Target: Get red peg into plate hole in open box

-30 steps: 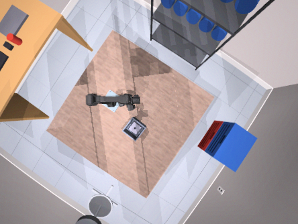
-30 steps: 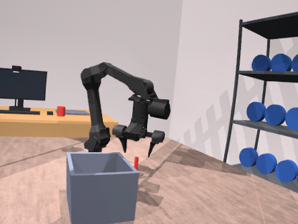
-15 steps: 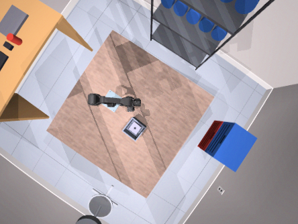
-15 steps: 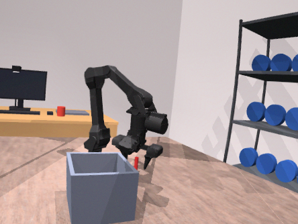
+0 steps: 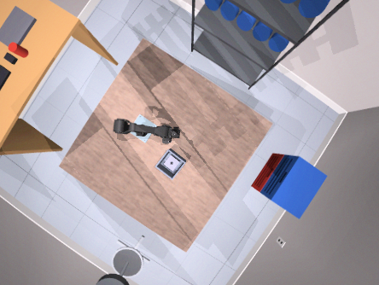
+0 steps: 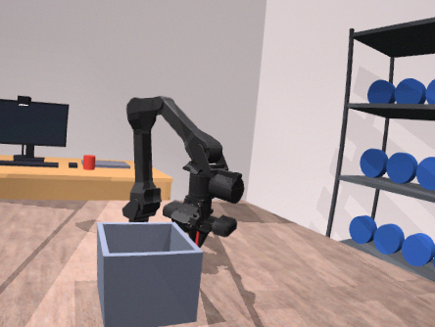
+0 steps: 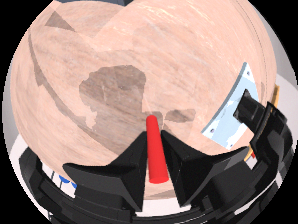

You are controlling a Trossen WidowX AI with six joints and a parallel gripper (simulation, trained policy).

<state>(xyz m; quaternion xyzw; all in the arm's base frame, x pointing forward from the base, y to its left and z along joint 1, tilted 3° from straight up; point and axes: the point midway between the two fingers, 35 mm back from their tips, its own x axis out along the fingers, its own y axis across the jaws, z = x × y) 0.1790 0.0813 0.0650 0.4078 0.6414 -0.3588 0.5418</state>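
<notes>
My gripper tip is 14 cm short of the plate, 22 cm to the left of it and 1 cm below it. The rest, counted from my gripper tip: red peg 1 cm above.
</notes>
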